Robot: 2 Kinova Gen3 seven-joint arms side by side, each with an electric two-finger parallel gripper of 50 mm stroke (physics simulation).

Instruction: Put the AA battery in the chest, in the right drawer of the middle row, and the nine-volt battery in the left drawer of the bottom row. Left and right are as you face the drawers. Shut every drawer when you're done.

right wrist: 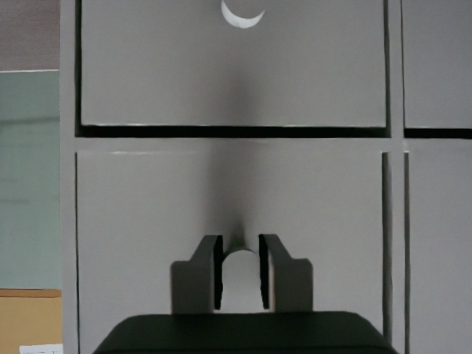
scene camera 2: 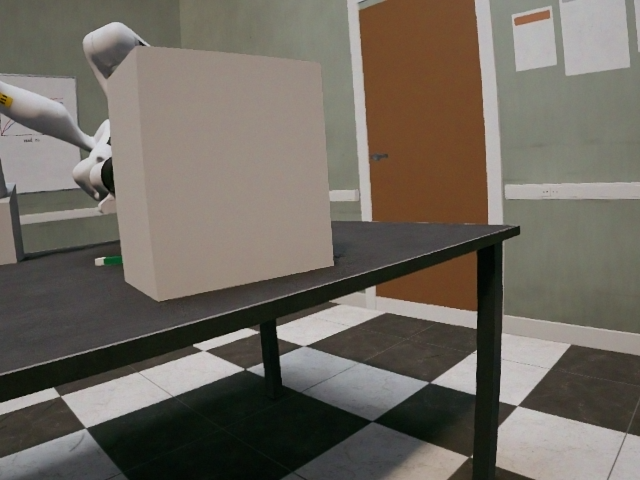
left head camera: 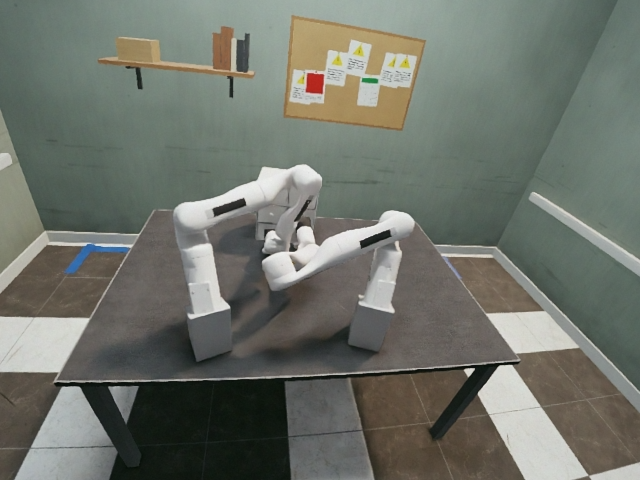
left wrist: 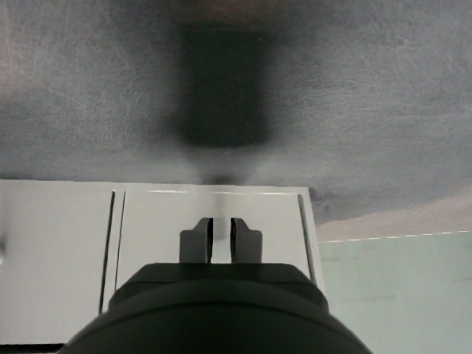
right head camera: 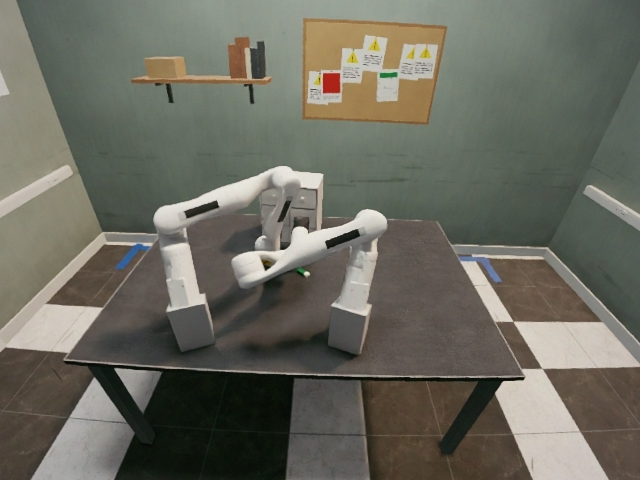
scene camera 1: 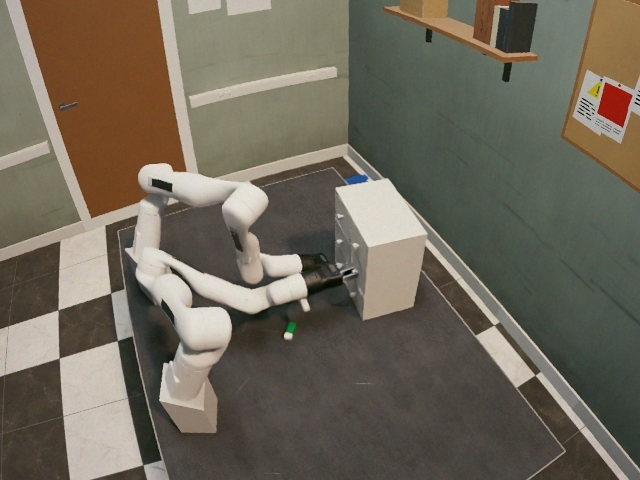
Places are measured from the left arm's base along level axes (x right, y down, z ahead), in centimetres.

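Where they show: left gripper, fingertip midpoint: (left wrist: 221, 233); right gripper, fingertip midpoint: (right wrist: 240, 260) (left head camera: 300, 218) (right head camera: 302, 218) (scene camera 1: 356, 272); left arm's base at its link origin: (left head camera: 206, 307) (right head camera: 186, 302); right arm's base at its link origin: (left head camera: 375, 303) (right head camera: 352, 305) (scene camera 1: 183, 386).
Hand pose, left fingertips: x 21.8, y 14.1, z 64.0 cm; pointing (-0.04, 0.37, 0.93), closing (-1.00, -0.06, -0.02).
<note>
Things, the pixels of their centre, and the offset from my left fingertips. "spot": a spot on its surface instead. Level surfaces: height alone.
- bottom row at a spot on its surface: (left wrist: 155, 215) spot: dx +4.7, dy +1.7, dz +0.8 cm
- middle row at a spot on its surface: (right wrist: 135, 210) spot: dx +19.0, dy -9.8, dz -1.1 cm
- green battery with a white end, body centre: (scene camera 2: 110, 260) (scene camera 1: 290, 331) (right head camera: 303, 272) dx +16.1, dy +3.5, dz -25.2 cm
- dark table at its surface level: dy +4.1 cm
The white chest of drawers (left head camera: 262, 180) (right head camera: 316, 191) (scene camera 1: 393, 258) (scene camera 2: 222, 165) stands at the back of the table, its drawer fronts towards the arms. My left gripper (left wrist: 221, 233) is shut on the knob of the left drawer of the bottom row (left wrist: 155, 215); the knob is mostly hidden. My right gripper (right wrist: 240, 260) (scene camera 1: 351, 272) is shut on the knob of the right drawer of the middle row (right wrist: 135, 210). Both drawer fronts look about flush. A green battery with a white end (right head camera: 302, 271) (scene camera 1: 290, 329) (scene camera 2: 108, 260) lies on the table; its type I cannot tell. Another battery does not show.
The two arms' forearms and wrists crowd close together before the chest. In the right wrist view, the right drawer of the bottom row (right wrist: 230, 70) shows above the held one. The dark table (left head camera: 413, 320) (right head camera: 413, 320) carries both arm bases. A wall shelf (left head camera: 175, 67) hangs behind.
</note>
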